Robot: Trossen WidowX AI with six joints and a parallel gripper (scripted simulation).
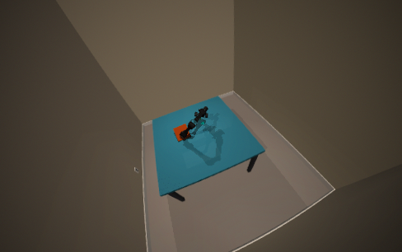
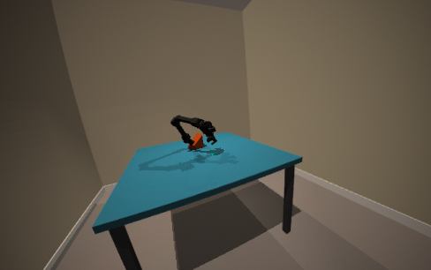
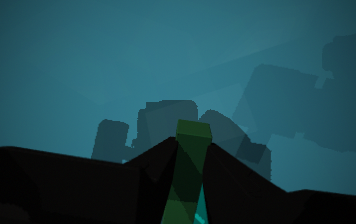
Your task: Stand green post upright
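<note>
Now: gripper tip 1 cm past the cyan circle, 4 cm to the left of it and 12 cm above it. Also, from my gripper tip: green post (1 cm behind, 1 cm to the right, 1 cm below).
</note>
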